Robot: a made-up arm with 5 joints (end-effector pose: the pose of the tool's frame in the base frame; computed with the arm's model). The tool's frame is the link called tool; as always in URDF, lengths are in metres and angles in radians.
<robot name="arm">
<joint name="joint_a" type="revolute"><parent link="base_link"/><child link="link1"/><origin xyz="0 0 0.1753"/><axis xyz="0 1 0"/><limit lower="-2.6" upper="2.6" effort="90" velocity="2"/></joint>
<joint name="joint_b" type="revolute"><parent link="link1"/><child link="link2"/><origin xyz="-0.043 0.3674 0.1"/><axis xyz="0 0 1"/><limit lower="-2.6" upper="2.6" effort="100" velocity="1"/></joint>
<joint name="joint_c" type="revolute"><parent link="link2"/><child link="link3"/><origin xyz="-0.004 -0.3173 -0.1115"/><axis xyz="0 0 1"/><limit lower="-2.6" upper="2.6" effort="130" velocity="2.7"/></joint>
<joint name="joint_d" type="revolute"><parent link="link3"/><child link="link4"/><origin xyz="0.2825 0.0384 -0.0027"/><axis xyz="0 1 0"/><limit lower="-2.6" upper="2.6" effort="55" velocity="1.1"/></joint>
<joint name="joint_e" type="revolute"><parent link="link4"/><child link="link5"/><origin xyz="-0.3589 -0.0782 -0.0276"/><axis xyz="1 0 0"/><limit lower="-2.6" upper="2.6" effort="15" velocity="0.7"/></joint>
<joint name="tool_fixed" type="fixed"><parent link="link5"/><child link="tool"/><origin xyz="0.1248 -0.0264 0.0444"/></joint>
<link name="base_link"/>
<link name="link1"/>
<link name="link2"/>
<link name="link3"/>
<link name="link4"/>
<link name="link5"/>
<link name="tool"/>
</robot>
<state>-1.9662 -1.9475 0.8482 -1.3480 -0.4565</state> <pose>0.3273 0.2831 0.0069 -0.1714 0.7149 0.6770 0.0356</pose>
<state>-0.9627 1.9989 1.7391 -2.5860 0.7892</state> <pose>-0.0164 0.2950 -0.0668 -0.6630 -0.5186 -0.4967 0.2117</pose>
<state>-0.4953 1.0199 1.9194 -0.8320 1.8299</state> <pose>0.1726 0.3070 0.0063 -0.1647 -0.7394 -0.6474 0.0836</pose>
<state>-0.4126 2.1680 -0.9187 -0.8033 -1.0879</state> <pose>0.3141 0.6411 0.1258 -0.2474 -0.6934 0.2511 0.6285</pose>
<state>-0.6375 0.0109 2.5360 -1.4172 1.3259</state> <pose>-0.0369 0.2857 -0.1657 -0.3796 -0.3466 -0.8514 0.1042</pose>
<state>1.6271 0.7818 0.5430 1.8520 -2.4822</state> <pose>0.2096 0.4351 -0.0803 -0.1030 0.3266 -0.9333 0.1082</pose>
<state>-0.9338 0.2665 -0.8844 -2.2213 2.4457</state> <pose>0.3642 -0.2609 0.4105 -0.0683 -0.5534 0.8126 0.1694</pose>
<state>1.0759 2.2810 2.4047 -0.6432 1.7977</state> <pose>-0.1239 0.4402 -0.0274 0.1953 -0.2728 -0.4083 0.8489</pose>
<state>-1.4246 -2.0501 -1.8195 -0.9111 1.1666</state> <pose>0.1617 0.6958 -0.2389 -0.1212 0.2245 0.9348 0.2472</pose>
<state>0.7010 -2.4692 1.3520 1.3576 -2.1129</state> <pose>0.0301 0.4384 0.4230 -0.2965 0.7943 0.3858 0.3638</pose>
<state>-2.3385 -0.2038 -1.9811 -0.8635 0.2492</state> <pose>0.3041 0.0004 0.1286 -0.5906 0.5382 0.5948 0.0880</pose>
